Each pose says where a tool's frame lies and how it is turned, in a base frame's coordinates. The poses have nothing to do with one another.
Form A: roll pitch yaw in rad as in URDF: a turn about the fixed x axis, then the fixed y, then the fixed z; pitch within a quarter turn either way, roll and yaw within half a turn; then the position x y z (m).
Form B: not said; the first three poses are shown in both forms.
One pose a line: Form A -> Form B
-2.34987 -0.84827 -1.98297 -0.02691 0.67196 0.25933 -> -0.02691 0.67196 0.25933 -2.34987 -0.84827 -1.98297
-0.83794 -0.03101 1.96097 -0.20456 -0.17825 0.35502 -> -0.20456 -0.17825 0.35502 -0.83794 -0.03101 1.96097
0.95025 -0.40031 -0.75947 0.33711 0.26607 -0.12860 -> 0.33711 0.26607 -0.12860 0.95025 -0.40031 -0.75947
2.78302 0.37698 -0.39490 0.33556 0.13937 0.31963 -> 0.33556 0.13937 0.31963 2.78302 0.37698 -0.39490
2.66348 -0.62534 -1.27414 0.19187 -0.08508 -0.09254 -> 0.19187 -0.08508 -0.09254 2.66348 -0.62534 -1.27414
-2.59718 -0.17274 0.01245 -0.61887 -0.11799 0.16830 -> -0.61887 -0.11799 0.16830 -2.59718 -0.17274 0.01245
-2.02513 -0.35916 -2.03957 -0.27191 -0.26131 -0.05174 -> -0.27191 -0.26131 -0.05174 -2.02513 -0.35916 -2.03957
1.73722 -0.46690 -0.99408 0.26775 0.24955 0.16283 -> 0.26775 0.24955 0.16283 1.73722 -0.46690 -0.99408
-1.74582 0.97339 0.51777 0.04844 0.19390 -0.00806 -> 0.04844 0.19390 -0.00806 -1.74582 0.97339 0.51777
